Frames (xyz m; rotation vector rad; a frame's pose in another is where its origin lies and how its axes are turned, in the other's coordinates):
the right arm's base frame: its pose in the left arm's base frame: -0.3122 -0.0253 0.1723 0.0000 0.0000 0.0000
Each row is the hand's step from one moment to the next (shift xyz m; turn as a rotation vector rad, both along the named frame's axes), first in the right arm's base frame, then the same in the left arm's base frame.
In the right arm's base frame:
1: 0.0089 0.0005 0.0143 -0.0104 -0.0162 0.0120
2: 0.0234 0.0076 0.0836 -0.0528 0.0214 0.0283
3: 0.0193 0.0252 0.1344 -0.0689 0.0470 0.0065
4: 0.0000 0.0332 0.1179 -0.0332 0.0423 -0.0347
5: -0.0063 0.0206 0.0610 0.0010 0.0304 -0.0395
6: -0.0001 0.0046 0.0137 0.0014 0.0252 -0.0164
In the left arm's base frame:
1: 0.0089 0.0005 0.0143 -0.0104 -0.0162 0.0120
2: 0.0234 0.0076 0.0836 -0.0528 0.0214 0.0283
3: 0.0193 0.0252 0.1344 -0.0689 0.0470 0.0065
4: 0.0000 0.0332 0.1179 -0.0332 0.0423 -0.0347
5: -0.0063 0.0206 0.0610 0.0010 0.0304 -0.0395
6: -0.0001 0.0046 0.0137 0.0014 0.0252 -0.0164

